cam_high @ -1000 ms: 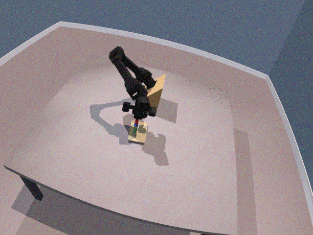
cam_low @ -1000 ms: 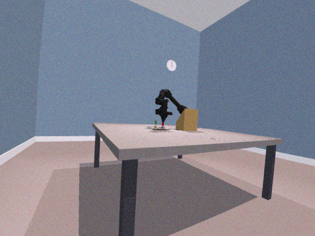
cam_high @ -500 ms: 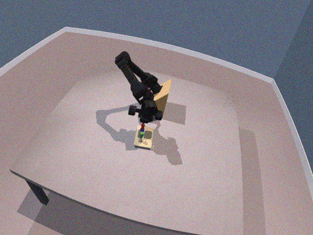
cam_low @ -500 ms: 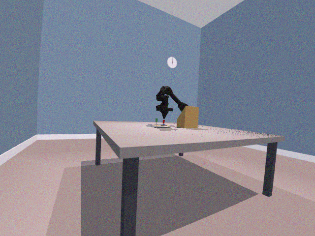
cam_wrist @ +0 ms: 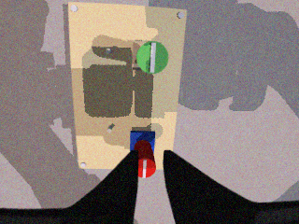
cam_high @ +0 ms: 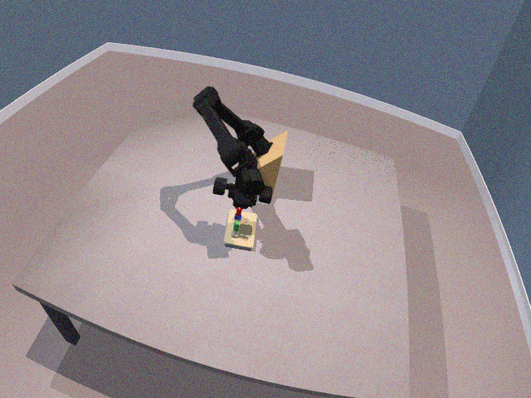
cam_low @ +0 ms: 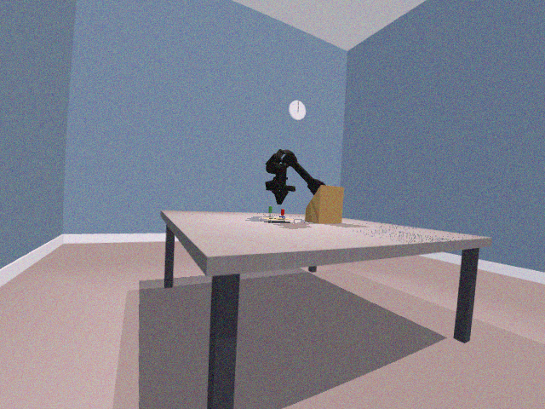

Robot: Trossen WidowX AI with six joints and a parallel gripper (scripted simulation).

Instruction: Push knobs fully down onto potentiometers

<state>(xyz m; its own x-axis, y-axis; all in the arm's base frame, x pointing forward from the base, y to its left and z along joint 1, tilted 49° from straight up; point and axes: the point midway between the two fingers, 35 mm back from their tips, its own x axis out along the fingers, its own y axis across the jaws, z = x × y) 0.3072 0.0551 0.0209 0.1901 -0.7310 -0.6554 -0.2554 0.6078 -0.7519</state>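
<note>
My gripper tip is now 3 cm past the red knob, 1 cm to the left of it and 4 cm above it. From my gripper tip the other things lie so: green knob: 5 cm ahead, 2 cm to the left, 2 cm below.
</note>
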